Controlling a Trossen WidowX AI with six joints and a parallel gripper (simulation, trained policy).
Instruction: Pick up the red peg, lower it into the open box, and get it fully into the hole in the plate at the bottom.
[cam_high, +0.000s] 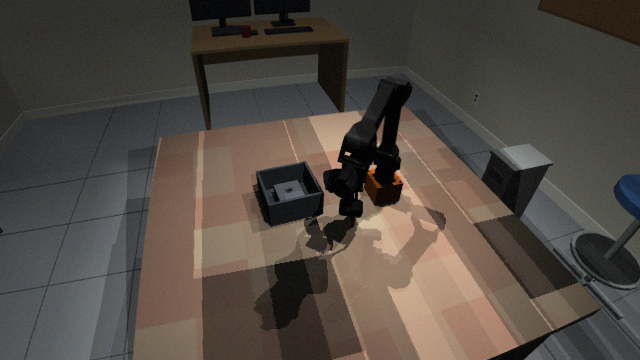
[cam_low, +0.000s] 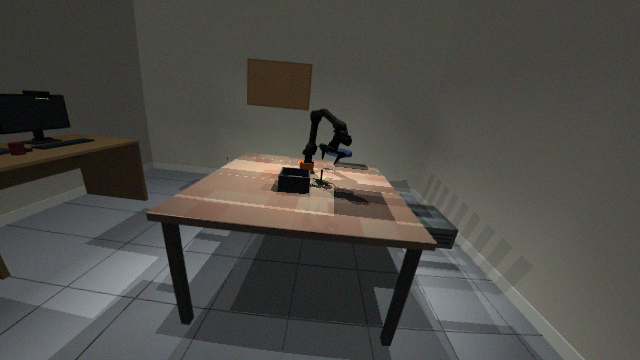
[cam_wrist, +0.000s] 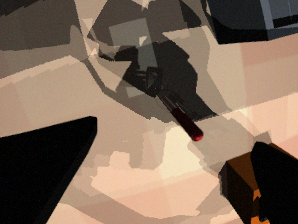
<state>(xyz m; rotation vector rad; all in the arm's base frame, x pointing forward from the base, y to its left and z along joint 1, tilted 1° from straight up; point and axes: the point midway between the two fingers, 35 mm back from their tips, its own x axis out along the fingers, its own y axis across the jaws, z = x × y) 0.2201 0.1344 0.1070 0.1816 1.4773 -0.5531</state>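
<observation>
My gripper tip is 50 mm past the red peg, 30 mm to the left of it and 110 mm above it. The rest, counted from my gripper tip: grey plate (110 mm ahead, 220 mm to the right, 110 mm below); then box (110 mm ahead, 220 mm to the right, 130 mm below).
</observation>
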